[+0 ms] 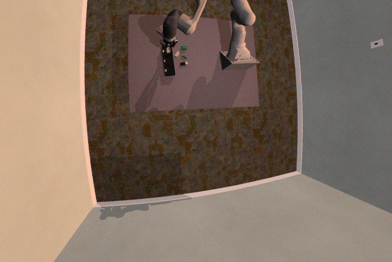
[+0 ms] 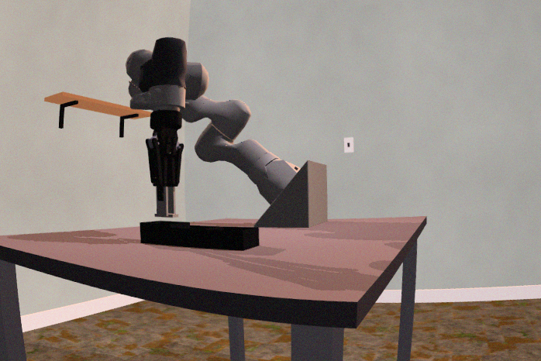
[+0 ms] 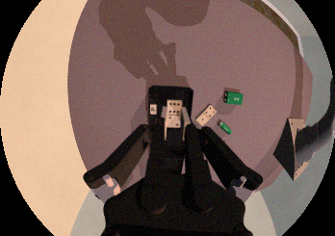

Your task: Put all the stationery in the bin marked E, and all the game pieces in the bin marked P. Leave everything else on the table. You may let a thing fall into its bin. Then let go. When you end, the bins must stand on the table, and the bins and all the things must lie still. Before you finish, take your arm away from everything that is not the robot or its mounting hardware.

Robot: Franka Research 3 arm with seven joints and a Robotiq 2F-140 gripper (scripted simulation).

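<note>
The white spotted piece lies 80 mm behind my hand, 10 mm to the left of it and 90 mm below it. Also, from my hand: green cylinder (140 mm behind, 30 mm to the left, 90 mm below); then flat green block (130 mm behind, 50 mm to the right, 90 mm below); then black bin row (80 mm to the left, 70 mm below).
</note>
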